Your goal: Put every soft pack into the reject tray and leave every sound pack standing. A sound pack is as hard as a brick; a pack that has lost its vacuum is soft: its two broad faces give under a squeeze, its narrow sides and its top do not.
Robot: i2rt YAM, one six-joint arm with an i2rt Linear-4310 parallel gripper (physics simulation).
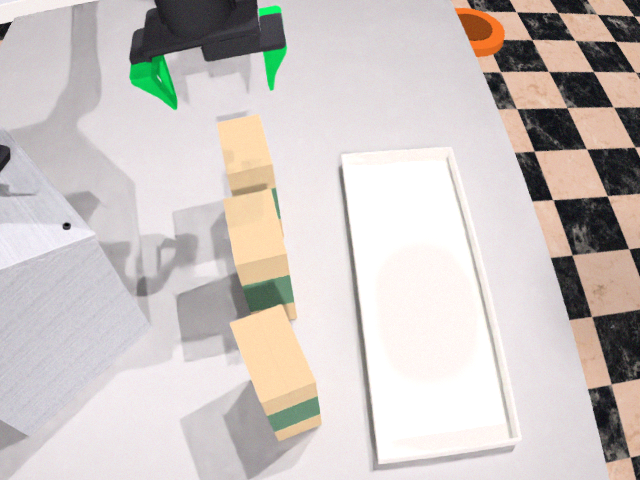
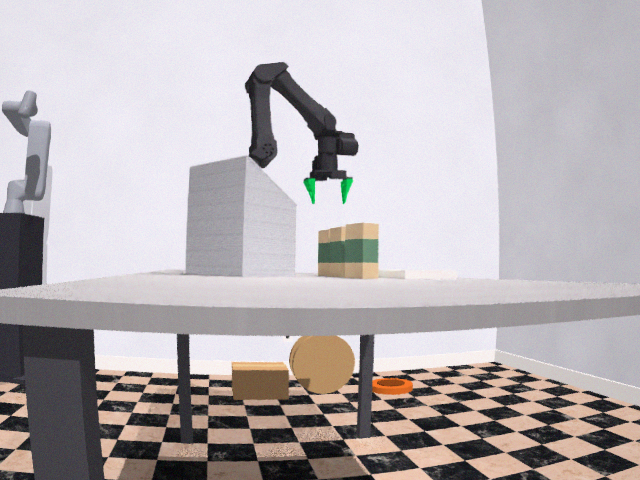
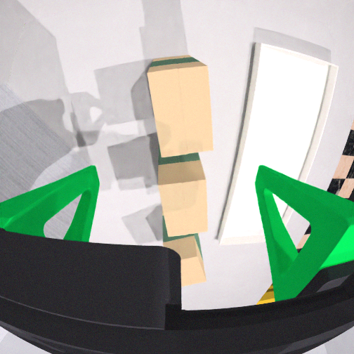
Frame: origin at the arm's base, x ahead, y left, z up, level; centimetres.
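Seen in the pictures: gripper, fingertip midpoint: (image 1: 222, 95) (image 2: 328, 203); arm's base at its link origin: (image 2: 242, 185).
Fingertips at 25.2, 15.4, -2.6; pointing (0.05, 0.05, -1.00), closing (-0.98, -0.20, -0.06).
Observation:
Offsets run from my fingertips to a thing's top centre, as dx, dy, dz.
Three tan packs with green bands stand upright in a row: the far pack @[+0.8, +1.0, -8.0] (image 1: 242, 144) (image 2: 323, 253) (image 3: 182, 110), the middle pack @[+3.5, -9.9, -8.0] (image 1: 256, 227) (image 2: 337, 250) (image 3: 183, 207) and the near pack @[+6.7, -22.9, -8.0] (image 1: 273, 356) (image 2: 361, 250) (image 3: 192, 270). Which are soft cannot be told by looking. The white reject tray @[+21.3, -8.6, -19.8] (image 1: 413, 310) (image 2: 426, 274) (image 3: 285, 125) lies empty to the right of the row. My gripper (image 1: 224, 98) (image 2: 328, 203) (image 3: 176, 174) is open and empty, above the pack tops near the far end, its green fingers spread across the row's direction.
A tall grey block (image 1: 62, 299) (image 2: 217, 222) (image 3: 30, 135) with a slanted top stands left of the packs. The table's right edge runs beyond the tray. An orange ring (image 1: 493, 46) (image 2: 407, 387) lies on the checkered floor. Another, grey arm (image 2: 38, 155) stands at the far left.

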